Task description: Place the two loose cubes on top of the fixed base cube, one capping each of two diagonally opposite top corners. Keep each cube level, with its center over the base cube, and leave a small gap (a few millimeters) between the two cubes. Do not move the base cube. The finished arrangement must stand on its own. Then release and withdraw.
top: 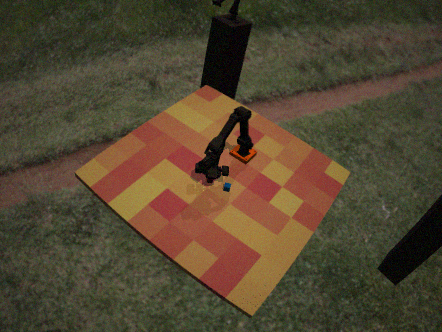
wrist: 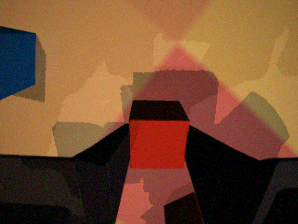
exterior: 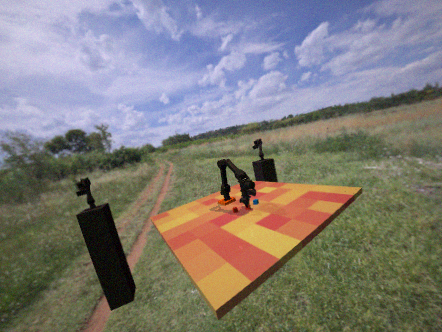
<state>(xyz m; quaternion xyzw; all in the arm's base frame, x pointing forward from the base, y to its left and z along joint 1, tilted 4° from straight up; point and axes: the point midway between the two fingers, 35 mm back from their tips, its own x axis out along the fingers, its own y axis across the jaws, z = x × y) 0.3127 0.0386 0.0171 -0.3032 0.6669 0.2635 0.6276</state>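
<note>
My gripper tip is 100 mm to the right of the blue cube and 40 mm past it.
</note>
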